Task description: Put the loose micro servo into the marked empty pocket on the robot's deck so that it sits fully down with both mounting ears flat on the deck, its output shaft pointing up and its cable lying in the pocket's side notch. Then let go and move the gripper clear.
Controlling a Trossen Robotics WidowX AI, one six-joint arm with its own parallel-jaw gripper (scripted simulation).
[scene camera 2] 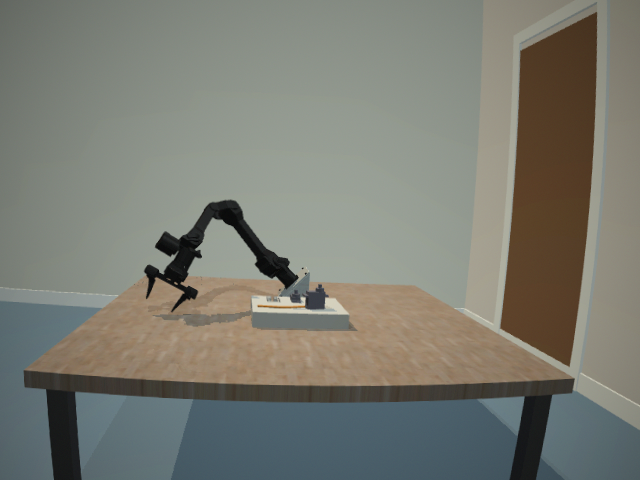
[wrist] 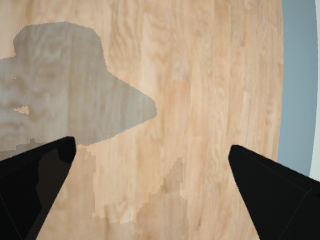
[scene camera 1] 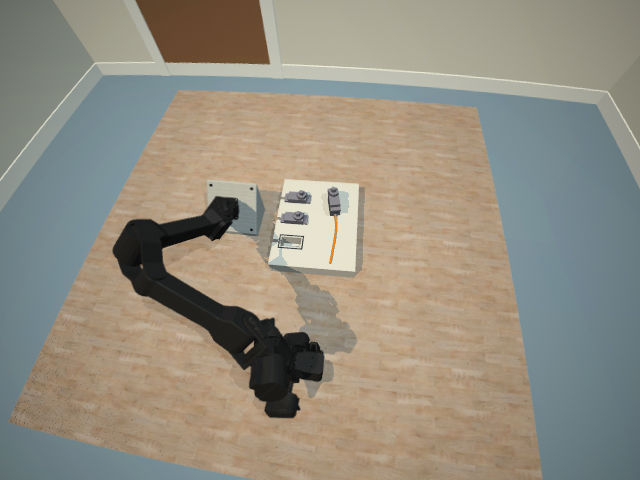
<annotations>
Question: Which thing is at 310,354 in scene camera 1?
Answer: The gripper.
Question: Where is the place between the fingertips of the gripper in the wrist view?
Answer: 154,148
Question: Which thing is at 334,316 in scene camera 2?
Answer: A white deck.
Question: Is the gripper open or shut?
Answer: Open.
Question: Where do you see a white deck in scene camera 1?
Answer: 314,258
</annotations>
